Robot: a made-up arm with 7 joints. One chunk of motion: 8 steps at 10 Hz.
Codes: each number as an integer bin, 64 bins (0 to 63) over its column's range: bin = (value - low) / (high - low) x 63, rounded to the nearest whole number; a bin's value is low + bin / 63 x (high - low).
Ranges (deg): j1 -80.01..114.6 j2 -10..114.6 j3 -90.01..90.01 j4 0..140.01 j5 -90.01..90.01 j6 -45.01..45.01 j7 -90.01..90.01
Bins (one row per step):
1: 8 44 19 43 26 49 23
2: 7 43 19 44 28 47 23
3: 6 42 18 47 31 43 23
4: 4 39 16 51 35 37 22
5: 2 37 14 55 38 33 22
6: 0 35 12 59 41 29 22
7: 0 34 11 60 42 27 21
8: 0 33 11 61 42 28 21
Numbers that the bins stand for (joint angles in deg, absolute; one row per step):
1: -55.30 77.02 -35.72 95.56 -15.72 25.01 -24.29
2: -58.39 75.04 -35.72 97.78 -10.00 22.15 -24.29
3: -61.48 73.07 -38.58 104.45 -1.43 16.43 -24.29
4: -67.65 67.13 -44.29 113.34 10.00 7.86 -27.15
5: -73.83 63.18 -50.01 122.23 18.57 2.14 -27.15
6: -80.01 59.22 -55.72 131.12 27.15 -3.57 -27.15
7: -80.01 57.24 -58.58 133.34 30.00 -6.43 -30.00
8: -80.01 55.27 -58.58 135.57 30.00 -5.00 -30.00

